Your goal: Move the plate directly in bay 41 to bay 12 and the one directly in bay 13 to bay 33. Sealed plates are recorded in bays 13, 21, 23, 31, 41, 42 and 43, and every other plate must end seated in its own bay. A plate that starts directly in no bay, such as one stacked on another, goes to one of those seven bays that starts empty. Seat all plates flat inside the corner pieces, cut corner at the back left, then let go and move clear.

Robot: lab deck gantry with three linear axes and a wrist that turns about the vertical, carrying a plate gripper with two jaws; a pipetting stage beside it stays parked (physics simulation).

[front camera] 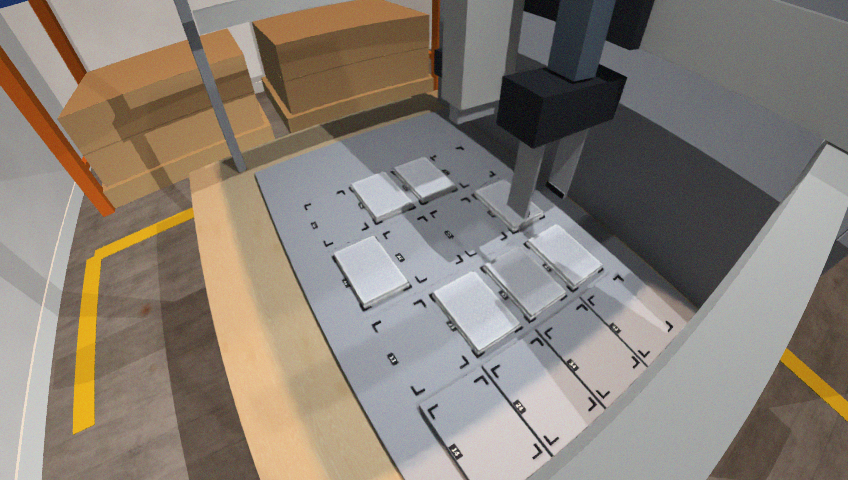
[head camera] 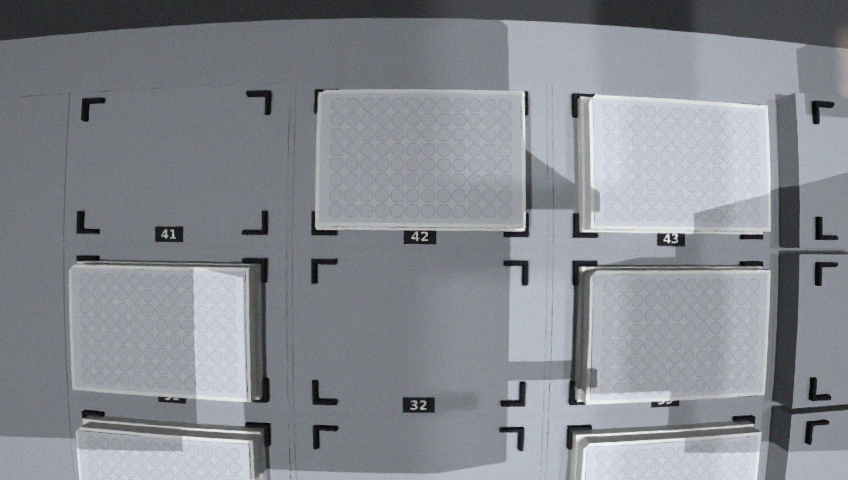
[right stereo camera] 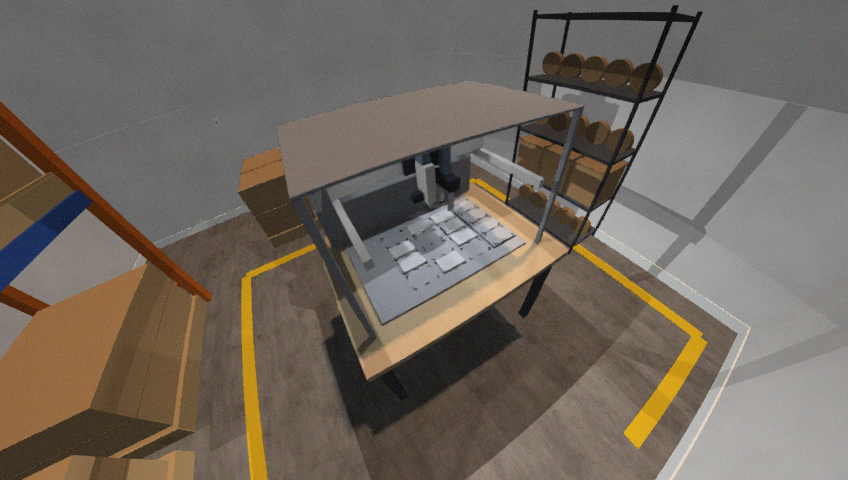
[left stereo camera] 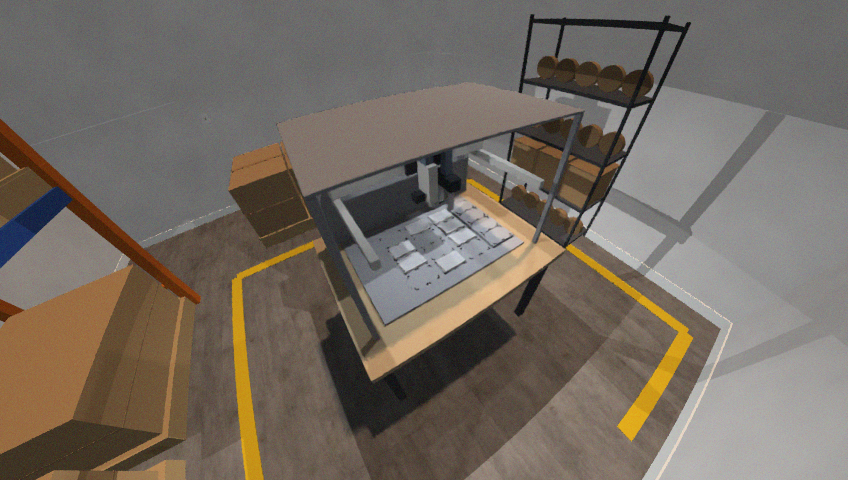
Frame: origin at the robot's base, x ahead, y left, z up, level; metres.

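Seen in the pictures: gripper, between the fingertips: (front camera: 537, 200) (right stereo camera: 446, 205) (left stereo camera: 445, 206); robot's base, origin of its link: (front camera: 306, 206) (right stereo camera: 415, 289) (left stereo camera: 416, 289).
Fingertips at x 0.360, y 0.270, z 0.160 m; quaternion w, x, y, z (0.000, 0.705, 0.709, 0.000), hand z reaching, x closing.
Note:
Offsets run from my fingertips to a thing's top centre. "spot": to the spot under its first point.
In the front view my gripper (front camera: 537, 203) hangs jaws down, open and empty, above the back of the deck; its near jaw covers part of the bay 42 plate {dx -0.132, dy +0.094, dz -0.146 m} (front camera: 496, 199) (head camera: 420, 157). It also shows in the right stereo view (right stereo camera: 451, 203). White plates lie flat in bay 12 {spot: dx -0.123, dy -0.227, dz -0.146 m} (front camera: 371, 270), bay 21 {spot: dx -0.288, dy -0.124, dz -0.146 m} (front camera: 380, 195), bay 23 {spot: dx +0.039, dy -0.125, dz -0.146 m} (front camera: 476, 312), bay 31 {spot: dx -0.291, dy -0.017, dz -0.146 m} (front camera: 423, 177) (head camera: 157, 330), bay 33 {spot: dx +0.038, dy -0.022, dz -0.146 m} (front camera: 523, 282) (head camera: 678, 333) and bay 43 {spot: dx +0.037, dy +0.088, dz -0.146 m} (front camera: 565, 255) (head camera: 678, 163). Bays 41, 32, 22, 11 and 13 hold no plate. Cut corners are too small to tell.
The parked pipetting stage (left stereo camera: 427, 184) has a pale column left of the gripper in the left stereo view. A pale beam (front camera: 767, 285) runs along the front view's right side. A slim post (front camera: 208, 89) stands at the deck's left. Bays 14, 24, 34 and 44 hold no plate.

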